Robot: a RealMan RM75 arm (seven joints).
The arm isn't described. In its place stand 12 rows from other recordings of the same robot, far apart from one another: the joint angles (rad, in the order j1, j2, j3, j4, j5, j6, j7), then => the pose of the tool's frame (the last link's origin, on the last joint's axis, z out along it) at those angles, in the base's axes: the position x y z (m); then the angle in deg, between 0 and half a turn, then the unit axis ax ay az.
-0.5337 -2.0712 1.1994 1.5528 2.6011 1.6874 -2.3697 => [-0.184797 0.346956 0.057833 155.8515 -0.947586 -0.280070 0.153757]
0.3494 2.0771 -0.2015 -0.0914 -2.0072 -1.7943 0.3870 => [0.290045 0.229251 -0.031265 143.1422 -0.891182 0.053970 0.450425]
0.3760 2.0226 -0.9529 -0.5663 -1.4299 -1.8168 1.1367 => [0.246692 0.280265 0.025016 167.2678 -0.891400 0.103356 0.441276]
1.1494 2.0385 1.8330 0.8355 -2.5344 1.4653 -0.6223 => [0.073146 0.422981 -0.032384 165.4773 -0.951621 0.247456 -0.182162]
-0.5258 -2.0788 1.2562 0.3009 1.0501 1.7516 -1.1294 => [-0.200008 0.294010 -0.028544 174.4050 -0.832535 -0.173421 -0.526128]
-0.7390 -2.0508 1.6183 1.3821 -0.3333 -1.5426 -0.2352 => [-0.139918 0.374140 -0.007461 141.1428 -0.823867 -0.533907 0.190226]
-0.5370 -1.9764 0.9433 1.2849 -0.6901 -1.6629 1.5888 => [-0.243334 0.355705 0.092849 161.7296 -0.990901 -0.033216 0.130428]
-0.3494 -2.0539 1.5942 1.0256 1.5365 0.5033 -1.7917 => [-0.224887 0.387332 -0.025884 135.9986 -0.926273 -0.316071 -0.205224]
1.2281 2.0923 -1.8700 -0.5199 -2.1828 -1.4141 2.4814 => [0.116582 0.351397 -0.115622 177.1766 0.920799 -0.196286 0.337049]
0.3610 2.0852 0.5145 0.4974 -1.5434 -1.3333 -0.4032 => [0.308311 0.306022 -0.017508 83.8753 -0.854117 0.346755 0.387615]
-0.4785 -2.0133 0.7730 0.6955 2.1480 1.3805 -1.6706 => [-0.316036 0.332462 0.016960 160.2891 -0.925761 -0.360503 -0.114033]
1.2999 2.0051 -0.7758 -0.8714 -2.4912 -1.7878 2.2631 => [0.007035 0.422390 0.036214 177.9113 -0.980388 0.195702 -0.023241]
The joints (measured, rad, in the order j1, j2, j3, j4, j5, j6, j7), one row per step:
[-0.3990, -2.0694, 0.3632, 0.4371, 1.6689, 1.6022, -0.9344]
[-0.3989, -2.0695, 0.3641, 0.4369, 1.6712, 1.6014, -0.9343]
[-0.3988, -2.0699, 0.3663, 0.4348, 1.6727, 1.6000, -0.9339]
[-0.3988, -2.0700, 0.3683, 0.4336, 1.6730, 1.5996, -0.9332]
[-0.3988, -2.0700, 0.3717, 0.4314, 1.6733, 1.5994, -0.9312]
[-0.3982, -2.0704, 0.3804, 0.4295, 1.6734, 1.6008, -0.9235]
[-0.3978, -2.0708, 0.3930, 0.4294, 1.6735, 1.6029, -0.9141]
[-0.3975, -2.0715, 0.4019, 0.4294, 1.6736, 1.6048, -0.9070]
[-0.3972, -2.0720, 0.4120, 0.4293, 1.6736, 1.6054, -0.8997]
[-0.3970, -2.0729, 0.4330, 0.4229, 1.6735, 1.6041, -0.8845]
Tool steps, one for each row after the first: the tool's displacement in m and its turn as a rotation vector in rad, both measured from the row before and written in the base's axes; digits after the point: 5 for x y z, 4 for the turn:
[-0.00009, -0.00013, -0.00052, -0.0027, 0.0016, 0.0002]
[0.00000, -0.00022, -0.00109, -0.0039, 0.0003, 0.0007]
[0.00011, -0.00011, -0.00060, -0.0021, 0.0005, -0.0005]
[0.00022, -0.00021, -0.00094, -0.0031, 0.0011, -0.0016]
[0.00071, -0.00061, -0.00174, -0.0044, 0.0063, -0.0074]
[0.00115, -0.00056, -0.00193, -0.0057, 0.0099, -0.0115]
[0.00093, -0.00048, -0.00151, -0.0040, 0.0068, -0.0087]
[0.00083, -0.00040, -0.00162, -0.0045, 0.0079, -0.0082]
[0.00144, -0.00105, -0.00452, -0.0121, 0.0126, -0.0133]

